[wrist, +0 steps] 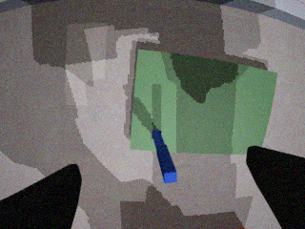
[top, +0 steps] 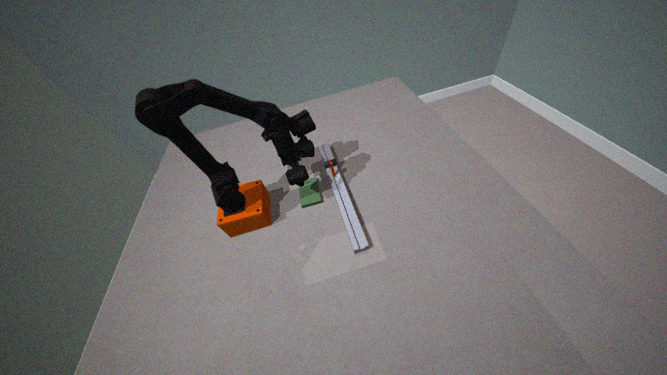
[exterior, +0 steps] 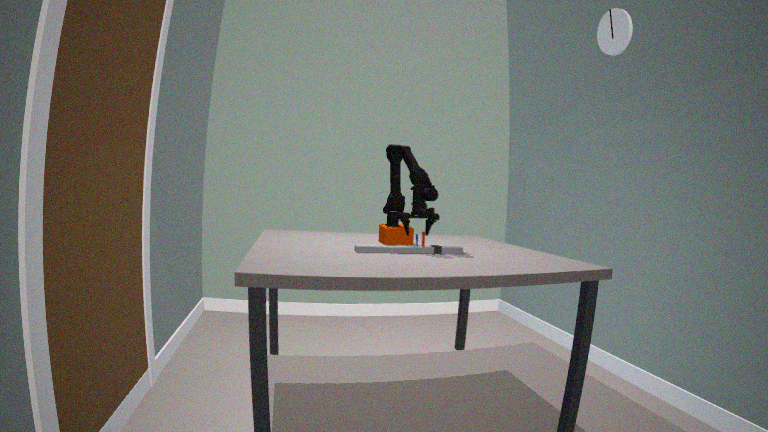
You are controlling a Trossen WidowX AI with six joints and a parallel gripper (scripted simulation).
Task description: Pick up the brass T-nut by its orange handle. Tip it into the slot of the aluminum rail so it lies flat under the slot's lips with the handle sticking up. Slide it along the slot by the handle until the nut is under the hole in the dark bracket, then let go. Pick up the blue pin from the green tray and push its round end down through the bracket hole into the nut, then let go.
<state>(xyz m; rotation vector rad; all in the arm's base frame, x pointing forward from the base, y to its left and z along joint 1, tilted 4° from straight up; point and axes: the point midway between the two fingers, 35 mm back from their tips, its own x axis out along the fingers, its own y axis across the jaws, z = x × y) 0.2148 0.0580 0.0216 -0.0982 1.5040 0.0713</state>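
Now: the blue pin 30 mm below my gripper tip. Also, from my gripper tip: green tray 50 mm below, 20 mm to the right, 10 mm ahead.
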